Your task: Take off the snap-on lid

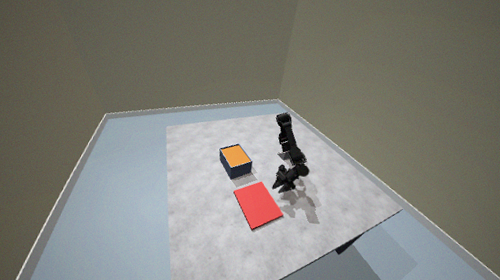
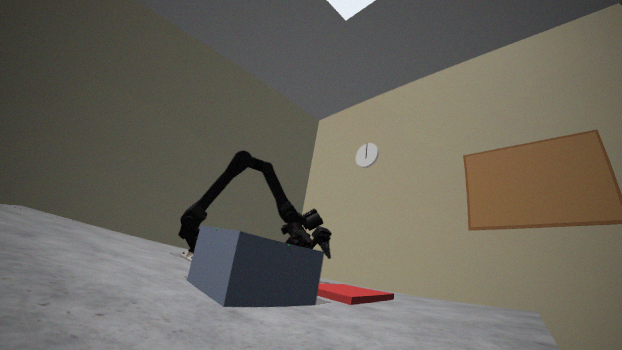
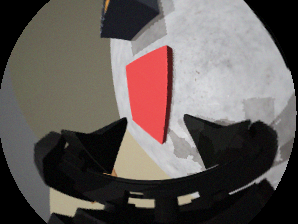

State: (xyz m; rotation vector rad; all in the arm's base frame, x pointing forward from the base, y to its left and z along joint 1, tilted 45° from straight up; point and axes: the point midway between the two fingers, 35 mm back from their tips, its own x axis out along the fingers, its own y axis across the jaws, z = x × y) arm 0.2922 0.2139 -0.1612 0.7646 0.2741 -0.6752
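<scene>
The lid lies 110 mm ahead of my gripper tip, 10 mm to the right of it and 50 mm below it. The rest, counted from my gripper tip: dark blue storage box (100 mm ahead, 320 mm to the right, 10 mm below).
</scene>
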